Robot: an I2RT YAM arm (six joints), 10 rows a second.
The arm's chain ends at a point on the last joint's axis. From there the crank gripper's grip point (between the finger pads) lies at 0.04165 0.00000 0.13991 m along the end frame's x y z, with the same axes.
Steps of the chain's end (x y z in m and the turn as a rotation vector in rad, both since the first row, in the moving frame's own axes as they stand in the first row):
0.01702 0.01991 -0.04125 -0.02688 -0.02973 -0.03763
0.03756 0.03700 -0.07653 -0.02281 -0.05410 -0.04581
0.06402 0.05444 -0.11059 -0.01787 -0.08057 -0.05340
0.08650 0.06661 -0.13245 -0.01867 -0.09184 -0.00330
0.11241 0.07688 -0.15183 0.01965 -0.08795 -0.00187
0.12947 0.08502 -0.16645 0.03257 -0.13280 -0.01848
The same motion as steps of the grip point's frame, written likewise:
0.01289 0.02220 -0.04010 -0.02688 -0.02973 -0.03763
0.02997 0.03848 -0.07450 -0.02281 -0.05410 -0.04581
0.05264 0.05505 -0.10770 -0.01787 -0.08057 -0.05340
0.07350 0.06914 -0.12924 -0.01867 -0.09184 -0.00330
0.09996 0.07403 -0.14874 0.01965 -0.08795 -0.00187
0.11053 0.07979 -0.16225 0.03257 -0.13280 -0.01848

